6 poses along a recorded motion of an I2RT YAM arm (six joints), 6.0 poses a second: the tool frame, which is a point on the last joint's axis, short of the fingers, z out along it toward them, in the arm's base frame.
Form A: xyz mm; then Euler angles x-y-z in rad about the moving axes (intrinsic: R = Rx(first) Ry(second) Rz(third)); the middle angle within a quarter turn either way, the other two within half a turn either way.
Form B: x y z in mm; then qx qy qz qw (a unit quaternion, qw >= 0). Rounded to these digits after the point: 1 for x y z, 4 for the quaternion.
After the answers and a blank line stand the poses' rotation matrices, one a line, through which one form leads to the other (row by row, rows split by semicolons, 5 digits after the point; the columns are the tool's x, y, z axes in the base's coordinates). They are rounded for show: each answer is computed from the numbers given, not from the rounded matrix.
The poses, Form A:
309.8 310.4 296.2 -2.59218 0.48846 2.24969
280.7 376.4 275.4 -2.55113 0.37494 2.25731
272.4 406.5 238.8 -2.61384 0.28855 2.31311
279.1 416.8 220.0 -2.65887 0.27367 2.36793
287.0 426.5 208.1 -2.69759 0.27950 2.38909
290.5 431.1 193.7 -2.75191 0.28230 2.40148
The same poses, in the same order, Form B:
309.8 310.4 296.2 -0.3436 0.8709 0.1371 0.3235
280.7 376.4 275.4 -0.3532 0.8728 0.1821 0.2835
272.4 406.5 238.8 -0.3502 0.8896 0.1804 0.2309
279.1 416.8 220.0 -0.3327 0.9032 0.1693 0.2120
287.0 426.5 208.1 -0.3264 0.9096 0.1529 0.2065
290.5 431.1 193.7 -0.3259 0.9154 0.1288 0.1980

-0.55450 -0.68725 0.46927; -0.50986 0.72623 0.46112; -0.65770 0.01643 -0.75310
-0.58981 -0.71973 0.36622; -0.51327 0.68422 0.51807; -0.62344 0.11760 -0.77298
-0.64805 -0.70644 0.28456; -0.53977 0.68962 0.48277; -0.53729 0.15926 -0.82822
-0.68873 -0.67276 0.27027; -0.52917 0.72128 0.44692; -0.49560 0.16479 -0.85277
-0.70165 -0.65694 0.27588; -0.53069 0.74020 0.41289; -0.47545 0.14330 -0.86800
-0.70917 -0.64768 0.27857; -0.54567 0.75440 0.36486; -0.44646 0.10674 -0.88841

